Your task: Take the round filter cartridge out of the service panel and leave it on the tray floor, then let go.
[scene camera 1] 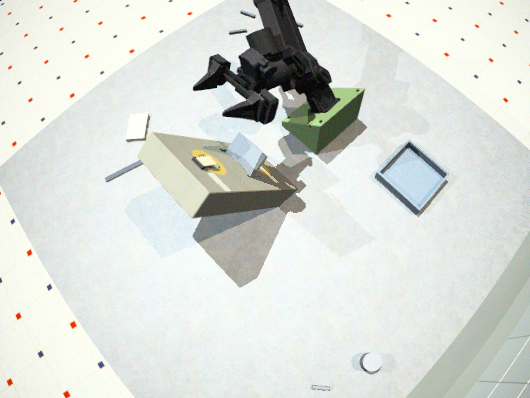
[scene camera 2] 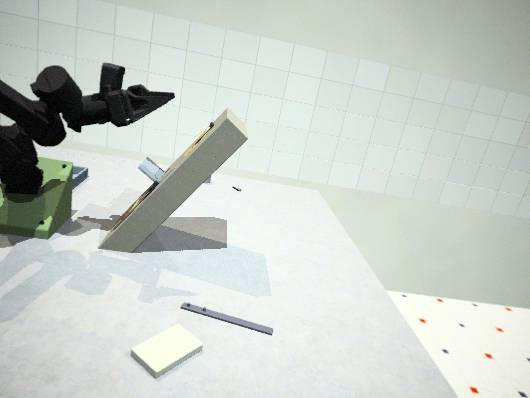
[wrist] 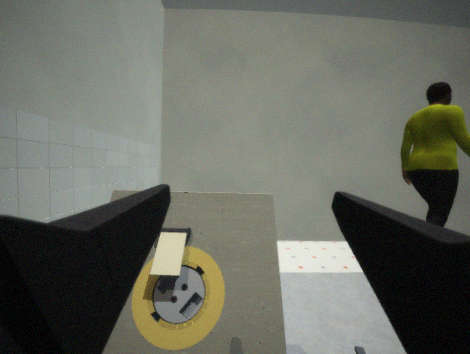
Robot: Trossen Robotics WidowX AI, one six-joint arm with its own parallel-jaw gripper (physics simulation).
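Note:
The service panel is a thick beige slab, tilted on the table. In the wrist view the round filter cartridge is a grey disc with two dark holes and a slot, seated inside a yellow ring. A cream flap overhangs the disc's upper left edge and hides the disc in scene camera 1. My gripper is open and empty, above the panel's face and apart from it. The blue tray lies right of the green base.
A pale blue flap sticks up from the panel's lower part. The green base carries the arm. A cream block and a grey bar lie beside the panel. A white cylinder stands farther off.

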